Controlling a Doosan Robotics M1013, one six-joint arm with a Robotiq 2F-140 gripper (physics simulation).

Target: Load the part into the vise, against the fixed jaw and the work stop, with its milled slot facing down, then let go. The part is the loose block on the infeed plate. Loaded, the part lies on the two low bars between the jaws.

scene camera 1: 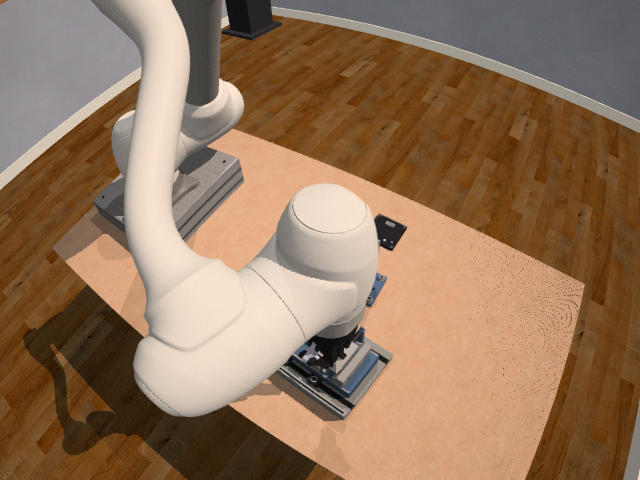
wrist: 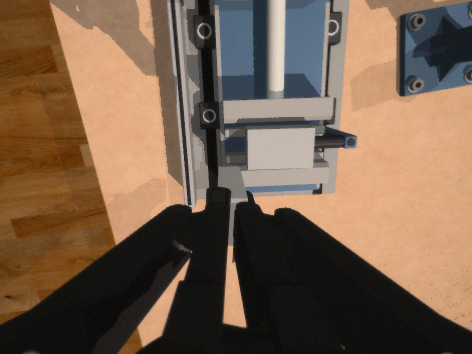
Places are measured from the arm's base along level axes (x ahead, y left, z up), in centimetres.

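Pixels of known places: gripper, fingertip midpoint: [scene camera 1: 333,366] [wrist: 228,184].
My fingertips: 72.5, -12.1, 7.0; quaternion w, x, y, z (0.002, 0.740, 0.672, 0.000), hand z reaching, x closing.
Note:
Behind a point stands the place of what it marks, as x, y, z.
The part [wrist: 281,148] @(70.9, -7.2, 2.1), a pale grey block, lies in the vise [scene camera 1: 363,376] @(76.8, -7.6, -3.3) [wrist: 237,35] @(60.7, -10.6, -2.9) between the moving jaw [wrist: 277,111] and the fixed jaw [wrist: 290,177]. Its lower edge in the wrist view meets the fixed jaw, and a narrow gap shows on the moving-jaw side. Its right end meets the black rod of the work stop [wrist: 330,142] @(70.8, -2.2, 0.7). The part looks level; its slot and underside are hidden. My gripper [scene camera 1: 329,360] @(72.5, -12.1, 7.0) [wrist: 228,184] @(72.5, -12.1, 7.0) is shut and empty, over the left end of the fixed jaw in the wrist view, left of the part and apart from it.
A blue plate with bolts [scene camera 1: 379,288] @(66.1, 14.8, -7.9) [wrist: 409,57] @(62.7, 9.7, -7.9) stands beside the vise. A black plate [scene camera 1: 391,231] @(59.0, 31.8, -8.1) lies farther back on the table [scene camera 1: 439,310] @(81.9, 18.7, -8.9). The vise's screw rod [wrist: 275,45] @(62.0, -7.4, -0.3) runs behind the moving jaw. Dark clamps [wrist: 204,31] @(59.8, -13.8, -5.1) sit along the vise's side.

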